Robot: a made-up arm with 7 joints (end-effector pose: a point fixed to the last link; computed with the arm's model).
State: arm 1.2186 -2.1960 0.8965 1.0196 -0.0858 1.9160 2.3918
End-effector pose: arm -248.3 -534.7 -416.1 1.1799 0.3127 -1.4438
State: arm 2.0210 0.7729 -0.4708 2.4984 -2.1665 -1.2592 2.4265
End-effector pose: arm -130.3 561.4 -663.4 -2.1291 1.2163 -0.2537
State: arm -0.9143 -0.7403 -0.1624 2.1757 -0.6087 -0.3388 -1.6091
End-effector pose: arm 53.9 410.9 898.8 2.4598 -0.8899 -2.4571
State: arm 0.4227 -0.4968 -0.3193 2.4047 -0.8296 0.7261 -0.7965
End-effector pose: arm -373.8 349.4 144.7 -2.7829 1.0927 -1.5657
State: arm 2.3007 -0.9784 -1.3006 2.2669 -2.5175 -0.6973 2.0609
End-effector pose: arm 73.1 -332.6 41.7 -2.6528 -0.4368 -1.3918
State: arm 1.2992 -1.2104 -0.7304 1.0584 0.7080 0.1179 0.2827
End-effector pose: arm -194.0 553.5 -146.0 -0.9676 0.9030 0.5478
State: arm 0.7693 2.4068 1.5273 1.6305 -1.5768 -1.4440 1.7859
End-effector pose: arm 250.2 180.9 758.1 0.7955 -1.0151 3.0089
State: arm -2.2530 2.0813 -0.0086 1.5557 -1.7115 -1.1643 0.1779
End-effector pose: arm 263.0 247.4 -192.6 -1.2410 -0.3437 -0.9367
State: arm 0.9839 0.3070 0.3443 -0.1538 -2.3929 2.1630 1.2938
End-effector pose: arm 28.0 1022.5 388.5 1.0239 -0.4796 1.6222
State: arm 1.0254 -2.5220 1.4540 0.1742 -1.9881 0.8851 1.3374
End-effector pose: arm 439.3 -66.5 -108.3 -1.3107 0.0096 -0.5382
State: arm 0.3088 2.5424 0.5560 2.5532 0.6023 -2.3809 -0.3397
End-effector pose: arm 307.0 196.3 194.0 -0.3677 0.0500 0.4922
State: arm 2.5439 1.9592 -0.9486 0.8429 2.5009 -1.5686 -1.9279
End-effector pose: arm -337.1 3.9 -80.4 1.6824 0.3643 -2.5187
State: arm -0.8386 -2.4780 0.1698 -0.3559 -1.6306 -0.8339 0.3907
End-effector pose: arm 198.5 -12.1 253.9 -2.7394 -0.0955 -0.2581
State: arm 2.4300 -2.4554 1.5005 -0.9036 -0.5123 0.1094 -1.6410
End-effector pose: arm 339.4 358.9 21.3 2.2738 0.4837 1.1059
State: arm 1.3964 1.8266 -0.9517 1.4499 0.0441 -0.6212 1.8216
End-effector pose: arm -319.1 168.9 -377.3 2.4522 0.9113 -1.3309
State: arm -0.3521 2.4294 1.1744 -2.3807 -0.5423 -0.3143 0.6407
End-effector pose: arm 149.7 392.5 -53.0 -1.3574 0.1196 1.1646
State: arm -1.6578 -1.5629 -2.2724 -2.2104 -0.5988 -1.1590 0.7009
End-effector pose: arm -188.1 168.3 440.9 0.3713 -0.4354 -2.0522
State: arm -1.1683 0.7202 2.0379 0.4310 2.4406 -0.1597 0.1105
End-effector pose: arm -216.0 643.1 161.1 0.0125 -1.1421 2.0430
